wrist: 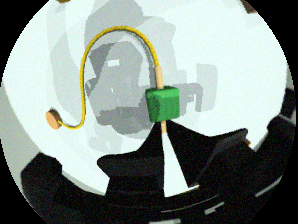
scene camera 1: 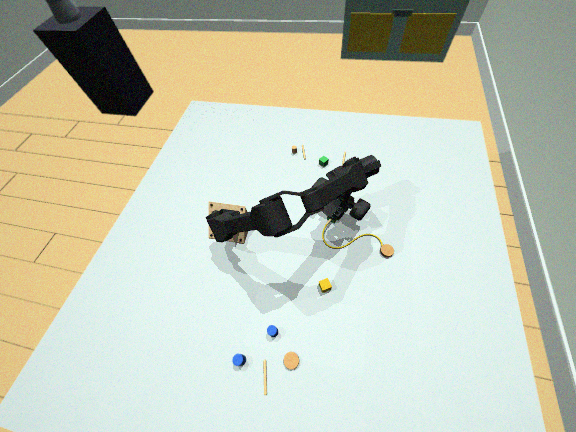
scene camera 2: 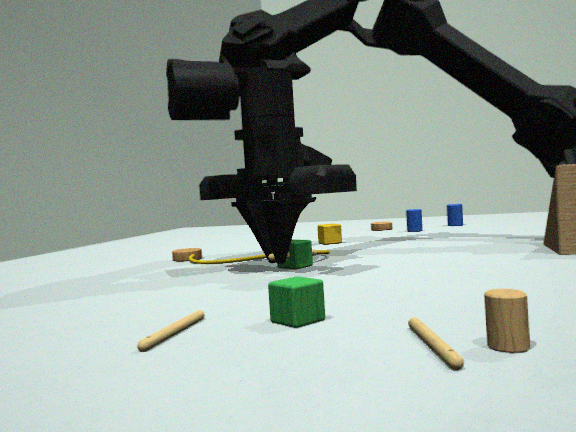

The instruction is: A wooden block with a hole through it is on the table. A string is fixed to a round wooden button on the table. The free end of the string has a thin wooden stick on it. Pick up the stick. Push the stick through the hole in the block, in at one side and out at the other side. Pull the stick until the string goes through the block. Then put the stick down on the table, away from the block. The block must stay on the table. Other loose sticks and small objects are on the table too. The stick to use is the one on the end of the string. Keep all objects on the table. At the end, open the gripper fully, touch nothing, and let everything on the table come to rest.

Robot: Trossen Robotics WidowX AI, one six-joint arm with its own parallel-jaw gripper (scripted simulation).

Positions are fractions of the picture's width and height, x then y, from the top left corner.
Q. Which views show my gripper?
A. The wrist view, scene camera 1 and scene camera 2: all of them.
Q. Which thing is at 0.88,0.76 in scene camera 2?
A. A wooden cylinder.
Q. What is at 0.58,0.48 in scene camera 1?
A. My gripper.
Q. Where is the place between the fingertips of my gripper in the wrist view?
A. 0.54,0.55
